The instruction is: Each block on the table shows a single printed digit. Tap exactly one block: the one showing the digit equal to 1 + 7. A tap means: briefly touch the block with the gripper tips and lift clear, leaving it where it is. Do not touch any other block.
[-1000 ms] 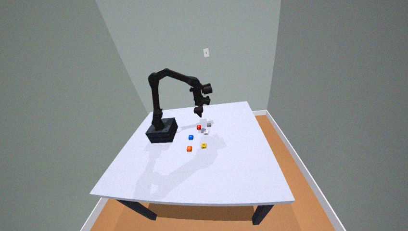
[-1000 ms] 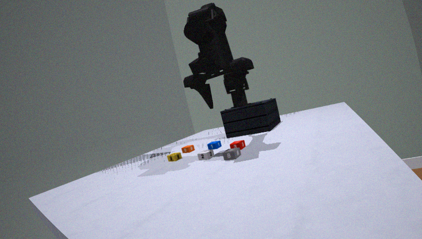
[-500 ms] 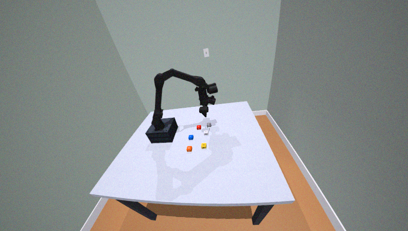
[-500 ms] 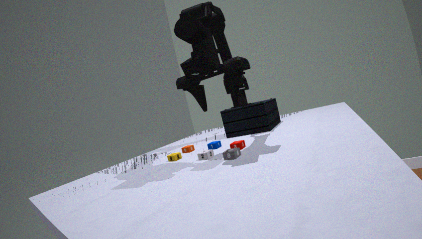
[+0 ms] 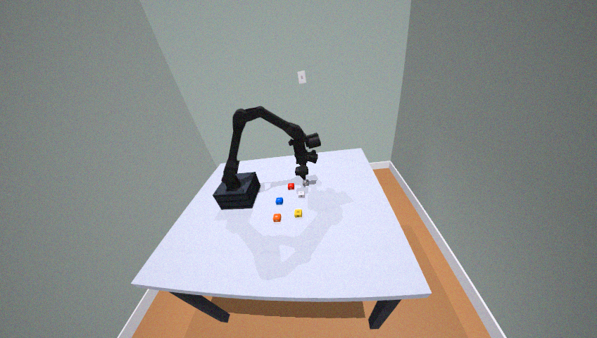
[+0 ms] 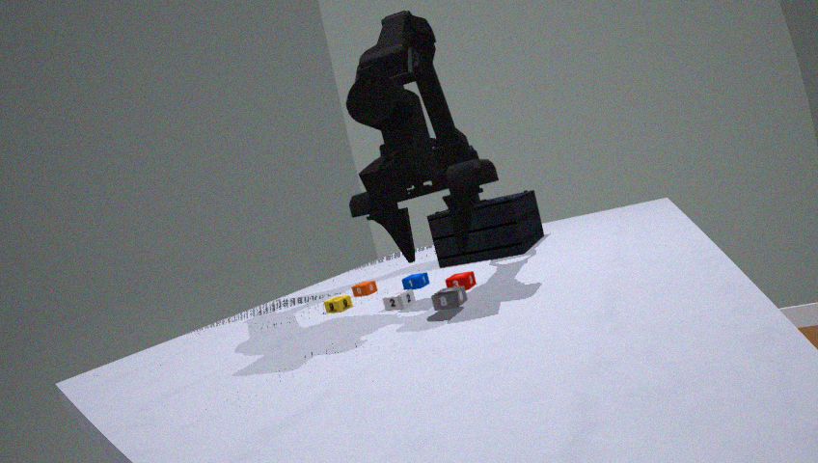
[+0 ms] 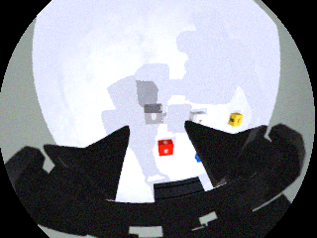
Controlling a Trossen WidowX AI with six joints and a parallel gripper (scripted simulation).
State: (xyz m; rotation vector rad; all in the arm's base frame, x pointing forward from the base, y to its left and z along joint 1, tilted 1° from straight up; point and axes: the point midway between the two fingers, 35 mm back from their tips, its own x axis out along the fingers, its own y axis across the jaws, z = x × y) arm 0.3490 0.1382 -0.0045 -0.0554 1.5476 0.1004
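The grey block is 50 mm below my gripper tip. Also, from my gripper tip: blue block (140 mm to the right, 120 mm behind, 50 mm below); white block (90 mm to the right, 50 mm below, 10 mm behind); red block (80 mm behind, 50 mm below, 30 mm to the right).
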